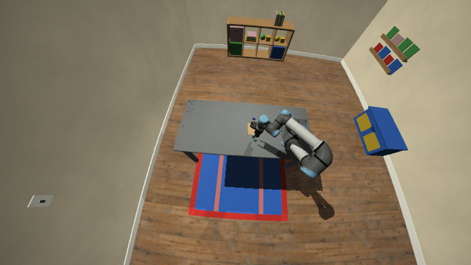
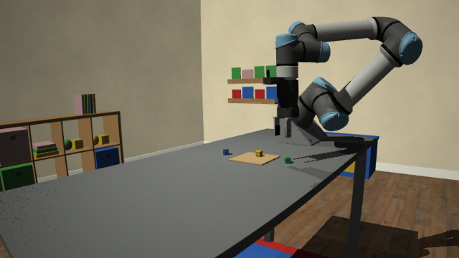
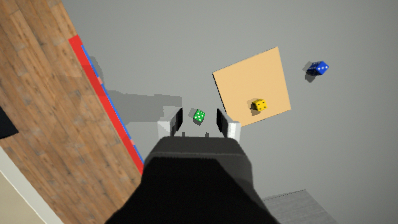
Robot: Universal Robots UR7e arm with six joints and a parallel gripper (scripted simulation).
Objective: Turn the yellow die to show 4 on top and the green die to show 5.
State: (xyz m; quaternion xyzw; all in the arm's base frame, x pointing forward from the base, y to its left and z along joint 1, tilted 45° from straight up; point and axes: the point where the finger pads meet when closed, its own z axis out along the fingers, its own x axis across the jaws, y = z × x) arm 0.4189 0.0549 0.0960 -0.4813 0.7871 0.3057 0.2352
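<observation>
Right now my hand is 10 cm above the green die, 2 cm past it and 1 cm to the right of it. The rest, counted from my hand: yellow die: 12 cm to the right, 10 cm below, 5 cm behind; then tan mat: 12 cm to the right, 11 cm below, 2 cm behind; then blue die: 25 cm to the right, 10 cm below, 3 cm behind.
</observation>
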